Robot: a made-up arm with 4 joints.
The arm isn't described. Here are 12 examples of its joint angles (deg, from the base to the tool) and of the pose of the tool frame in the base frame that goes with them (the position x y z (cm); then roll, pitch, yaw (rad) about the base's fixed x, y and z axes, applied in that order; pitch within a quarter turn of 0, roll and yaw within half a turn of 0).
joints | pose
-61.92 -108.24 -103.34 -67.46 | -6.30 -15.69 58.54 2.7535 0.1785 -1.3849
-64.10 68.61 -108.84 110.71 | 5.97 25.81 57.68 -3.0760 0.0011 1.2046
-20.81 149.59 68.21 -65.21 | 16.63 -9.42 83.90 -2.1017 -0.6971 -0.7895
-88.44 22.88 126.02 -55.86 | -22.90 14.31 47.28 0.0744 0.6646 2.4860
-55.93 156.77 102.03 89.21 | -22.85 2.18 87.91 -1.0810 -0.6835 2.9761
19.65 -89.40 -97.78 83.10 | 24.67 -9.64 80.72 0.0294 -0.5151 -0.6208
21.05 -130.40 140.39 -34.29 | 13.18 -8.34 88.68 2.5617 -1.1850 -1.0779
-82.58 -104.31 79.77 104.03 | -20.38 -9.07 42.13 0.0895 1.2583 -1.9292
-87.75 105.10 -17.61 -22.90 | -2.96 -22.89 69.86 -0.9505 -0.0730 -1.5095
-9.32 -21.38 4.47 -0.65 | -21.58 -0.11 55.43 2.7247 0.0713 -2.9788
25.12 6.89 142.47 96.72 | 0.52 -22.70 41.53 2.7118 0.5585 -1.8022
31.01 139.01 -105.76 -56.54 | -4.47 9.33 54.85 0.6129 0.6834 2.2685
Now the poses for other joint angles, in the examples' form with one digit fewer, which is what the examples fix.
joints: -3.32 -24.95 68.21 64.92
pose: -16.7 -10.1 49.4 1.876 0.339 -2.422
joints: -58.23 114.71 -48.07 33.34
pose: -16.7 -4.0 46.5 -1.321 0.959 -2.967
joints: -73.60 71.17 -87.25 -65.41
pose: -17.6 -14.9 72.1 -0.548 -0.265 -2.290
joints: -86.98 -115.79 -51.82 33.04
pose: 6.5 -11.0 72.6 1.289 -0.229 -0.410
